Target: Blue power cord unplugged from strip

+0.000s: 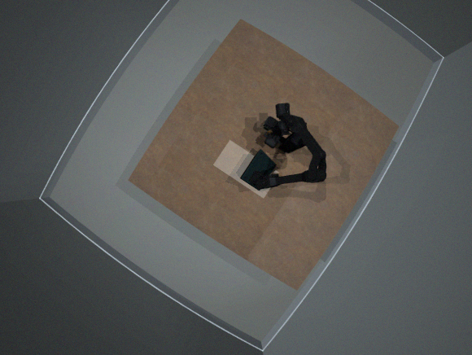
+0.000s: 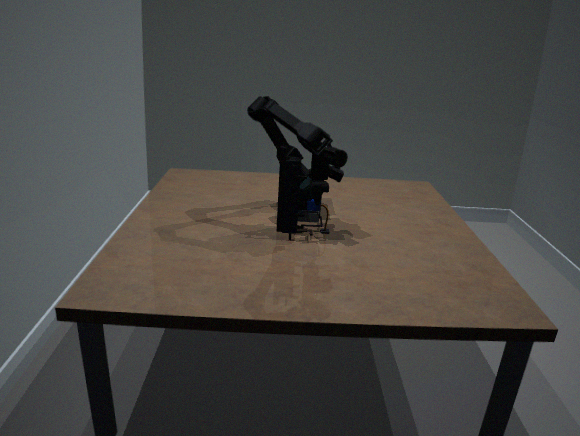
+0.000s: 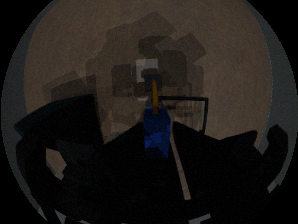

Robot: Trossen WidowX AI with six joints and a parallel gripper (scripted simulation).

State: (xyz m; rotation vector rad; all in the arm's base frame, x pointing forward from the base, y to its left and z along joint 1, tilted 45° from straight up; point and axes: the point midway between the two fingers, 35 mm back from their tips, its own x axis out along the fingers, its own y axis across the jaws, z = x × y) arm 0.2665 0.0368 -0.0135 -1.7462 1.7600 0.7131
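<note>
Right now my gripper tip is 3 cm to the left of the blue plug.
</note>
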